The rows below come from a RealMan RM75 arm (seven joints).
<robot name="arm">
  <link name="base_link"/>
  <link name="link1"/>
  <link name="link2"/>
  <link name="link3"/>
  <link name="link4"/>
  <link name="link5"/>
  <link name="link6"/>
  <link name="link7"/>
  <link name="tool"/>
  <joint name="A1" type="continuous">
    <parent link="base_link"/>
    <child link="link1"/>
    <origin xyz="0 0 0.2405" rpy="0 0 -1.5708"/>
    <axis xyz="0 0 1"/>
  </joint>
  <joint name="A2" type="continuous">
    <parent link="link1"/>
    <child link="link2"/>
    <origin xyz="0 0 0" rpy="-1.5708 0 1.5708"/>
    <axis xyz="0 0 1"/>
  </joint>
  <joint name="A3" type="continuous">
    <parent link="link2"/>
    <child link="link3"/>
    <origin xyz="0 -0.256 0" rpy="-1.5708 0 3.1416"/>
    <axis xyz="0 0 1"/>
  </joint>
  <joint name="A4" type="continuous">
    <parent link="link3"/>
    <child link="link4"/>
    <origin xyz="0 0 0" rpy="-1.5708 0 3.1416"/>
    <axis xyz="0 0 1"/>
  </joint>
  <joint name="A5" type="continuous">
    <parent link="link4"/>
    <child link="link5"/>
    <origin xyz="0 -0.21 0" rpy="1.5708 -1.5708 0"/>
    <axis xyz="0 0 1"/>
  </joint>
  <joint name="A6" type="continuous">
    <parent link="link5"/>
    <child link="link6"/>
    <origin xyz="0 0 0" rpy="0 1.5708 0"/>
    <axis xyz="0 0 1"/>
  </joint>
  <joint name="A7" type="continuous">
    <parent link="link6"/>
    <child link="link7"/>
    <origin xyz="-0.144 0 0" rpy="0 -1.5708 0"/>
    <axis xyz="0 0 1"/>
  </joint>
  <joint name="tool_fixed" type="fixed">
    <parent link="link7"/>
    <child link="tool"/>
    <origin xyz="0 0 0" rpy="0 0 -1.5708"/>
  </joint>
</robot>
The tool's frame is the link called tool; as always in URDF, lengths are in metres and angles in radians. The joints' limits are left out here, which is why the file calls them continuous.
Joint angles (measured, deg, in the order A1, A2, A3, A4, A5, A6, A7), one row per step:
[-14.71 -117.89 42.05 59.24 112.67 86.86 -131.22]
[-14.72 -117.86 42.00 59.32 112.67 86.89 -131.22]
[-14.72 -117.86 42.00 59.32 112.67 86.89 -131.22]
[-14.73 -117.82 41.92 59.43 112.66 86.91 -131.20]
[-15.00 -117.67 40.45 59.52 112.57 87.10 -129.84]
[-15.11 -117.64 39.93 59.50 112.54 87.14 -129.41]
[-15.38 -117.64 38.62 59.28 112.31 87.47 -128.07]
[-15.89 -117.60 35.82 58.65 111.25 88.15 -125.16]
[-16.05 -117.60 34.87 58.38 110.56 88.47 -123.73]
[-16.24 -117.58 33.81 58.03 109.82 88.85 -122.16]
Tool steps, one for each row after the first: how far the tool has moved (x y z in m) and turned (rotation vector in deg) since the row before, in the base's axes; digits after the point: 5 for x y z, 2 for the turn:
[0.00008 0.00013 0.00058 0.07 0.06 -0.05]
[0.00000 0.00000 0.00000 0.00 0.00 0.00]
[0.00006 0.00021 0.00085 0.13 0.09 -0.07]
[-0.00097 0.00130 0.00585 1.47 0.50 -0.85]
[-0.00035 0.00047 0.00178 0.50 0.11 -0.23]
[-0.00038 0.00058 0.00337 1.13 0.04 -0.83]
[-0.00048 0.00111 0.00765 2.77 -0.30 -1.83]
[0.00046 0.00034 0.00268 1.17 -0.11 -1.08]
[0.00041 0.00030 0.00293 1.28 -0.12 -1.16]

